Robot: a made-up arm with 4 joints.
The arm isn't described. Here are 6 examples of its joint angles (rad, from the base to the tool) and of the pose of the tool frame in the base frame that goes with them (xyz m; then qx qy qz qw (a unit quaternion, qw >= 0)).
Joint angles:
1: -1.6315 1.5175 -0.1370 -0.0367
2: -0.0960 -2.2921 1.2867 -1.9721
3: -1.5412 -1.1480 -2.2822 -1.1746
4: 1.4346 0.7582 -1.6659 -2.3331
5: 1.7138 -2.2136 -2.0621 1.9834
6: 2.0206 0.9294 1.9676 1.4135
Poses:
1: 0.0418 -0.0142 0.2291 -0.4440 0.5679 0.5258 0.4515
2: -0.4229 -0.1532 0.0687 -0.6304 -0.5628 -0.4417 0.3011
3: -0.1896 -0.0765 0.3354 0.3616 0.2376 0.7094 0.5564
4: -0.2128 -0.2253 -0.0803 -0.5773 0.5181 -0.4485 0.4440
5: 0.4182 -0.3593 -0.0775 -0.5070 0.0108 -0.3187 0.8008
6: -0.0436 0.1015 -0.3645 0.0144 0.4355 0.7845 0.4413
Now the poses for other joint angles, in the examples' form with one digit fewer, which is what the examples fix.
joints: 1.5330 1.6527 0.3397 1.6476
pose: -0.052 0.311 -0.149 0.730 0.665 0.073 0.137
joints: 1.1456 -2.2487 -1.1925 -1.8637
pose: 0.172 0.070 -0.301 -0.193 -0.349 0.761 0.512
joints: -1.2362 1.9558 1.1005 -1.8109
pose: -0.261 -0.072 0.477 -0.595 0.455 -0.481 0.456
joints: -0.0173 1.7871 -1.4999 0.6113
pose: -0.227 0.101 -0.134 -0.410 0.374 0.582 0.594
